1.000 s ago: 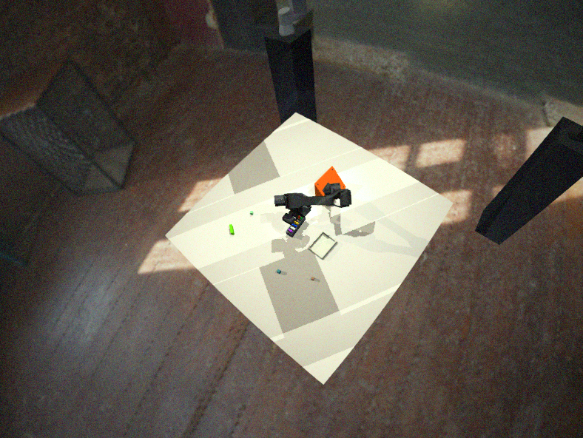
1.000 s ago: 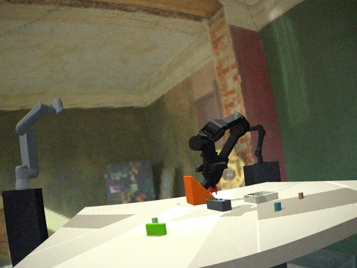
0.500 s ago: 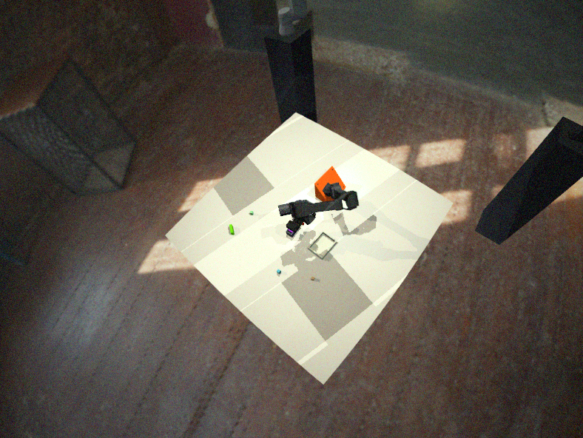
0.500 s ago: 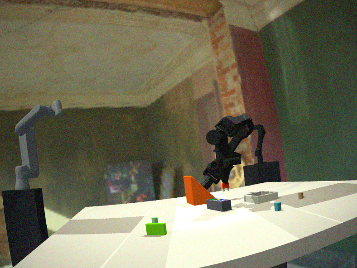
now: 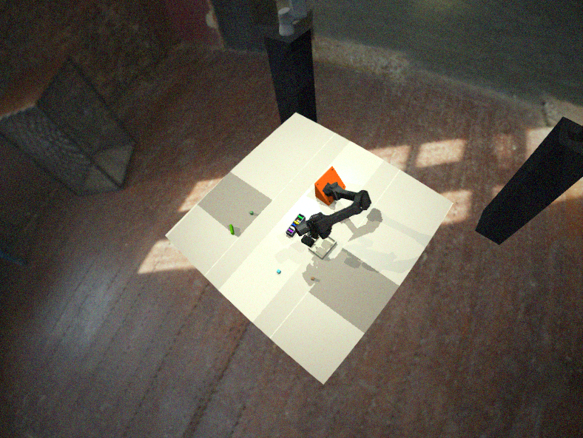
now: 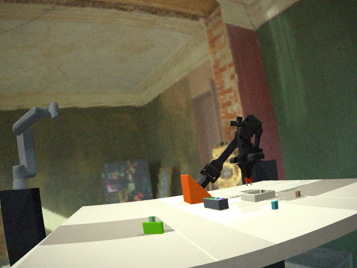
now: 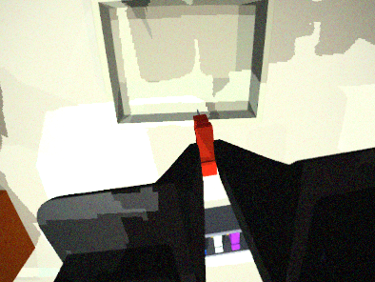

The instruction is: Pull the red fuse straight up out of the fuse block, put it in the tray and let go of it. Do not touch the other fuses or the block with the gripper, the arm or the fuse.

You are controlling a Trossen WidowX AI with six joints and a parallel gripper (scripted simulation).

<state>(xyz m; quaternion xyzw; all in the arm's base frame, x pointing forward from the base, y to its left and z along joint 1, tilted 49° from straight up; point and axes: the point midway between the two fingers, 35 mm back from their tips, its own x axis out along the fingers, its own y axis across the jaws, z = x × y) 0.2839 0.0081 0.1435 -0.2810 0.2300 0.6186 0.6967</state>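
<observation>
Right now my gripper tip is 9 cm above the tray and 4 cm to the right of it. Also, from my gripper tip: green fuse 16 cm to the right, 7 cm below, 7 cm behind; red fuse 1 cm below; yellow fuse 16 cm to the right, 7 cm below, 3 cm behind.
</observation>
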